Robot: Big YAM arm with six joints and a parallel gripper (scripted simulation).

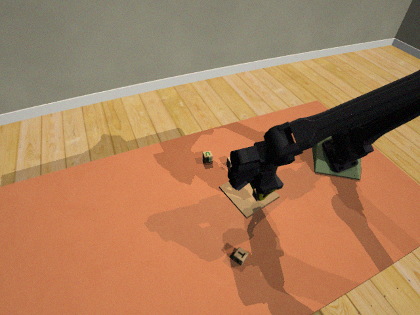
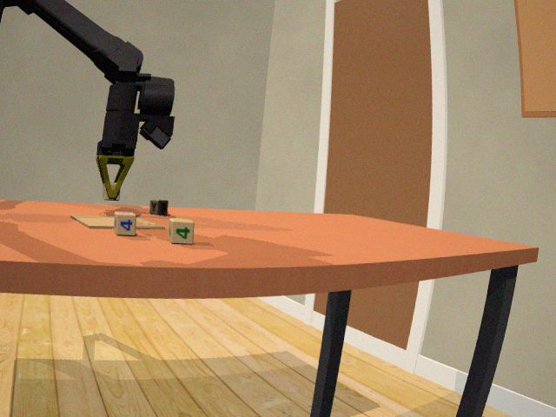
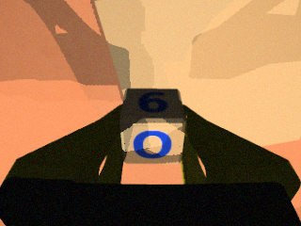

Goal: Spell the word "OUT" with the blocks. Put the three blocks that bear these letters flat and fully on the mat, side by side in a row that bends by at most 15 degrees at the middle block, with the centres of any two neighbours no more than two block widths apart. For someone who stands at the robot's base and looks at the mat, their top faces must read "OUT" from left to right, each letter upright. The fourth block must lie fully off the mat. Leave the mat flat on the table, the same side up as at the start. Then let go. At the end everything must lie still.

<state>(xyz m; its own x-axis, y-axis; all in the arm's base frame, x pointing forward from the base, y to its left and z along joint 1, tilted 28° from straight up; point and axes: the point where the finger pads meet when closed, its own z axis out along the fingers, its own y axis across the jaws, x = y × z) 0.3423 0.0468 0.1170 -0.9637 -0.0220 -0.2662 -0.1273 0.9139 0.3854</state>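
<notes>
Right now the tan mat is 10 mm ahead of my hand, 50 mm to the right of it and 50 mm below it. The rest, counted from my hand: O block right at my hand; then wooden block 20 mm ahead, 180 mm to the right, 30 mm below.
</notes>
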